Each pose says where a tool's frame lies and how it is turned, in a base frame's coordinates. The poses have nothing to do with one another.
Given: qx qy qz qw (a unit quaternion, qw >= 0); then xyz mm.
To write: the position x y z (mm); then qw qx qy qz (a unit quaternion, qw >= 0). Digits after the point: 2 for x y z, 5 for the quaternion.
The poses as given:
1: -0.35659 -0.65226 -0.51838 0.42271 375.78 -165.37 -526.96
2: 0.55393 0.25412 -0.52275 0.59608 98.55 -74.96 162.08
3: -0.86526 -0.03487 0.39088 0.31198 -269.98 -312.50 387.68
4: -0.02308 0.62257 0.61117 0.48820 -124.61 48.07 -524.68
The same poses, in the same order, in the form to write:
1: 375.78 -165.37 -526.96 0.42271 -0.35659 -0.65226 -0.51838
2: 98.55 -74.96 162.08 0.59608 0.55393 0.25412 -0.52275
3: -269.98 -312.50 387.68 0.31198 -0.86526 -0.03487 0.39088
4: -124.61 48.07 -524.68 0.48820 -0.02308 0.62257 0.61117
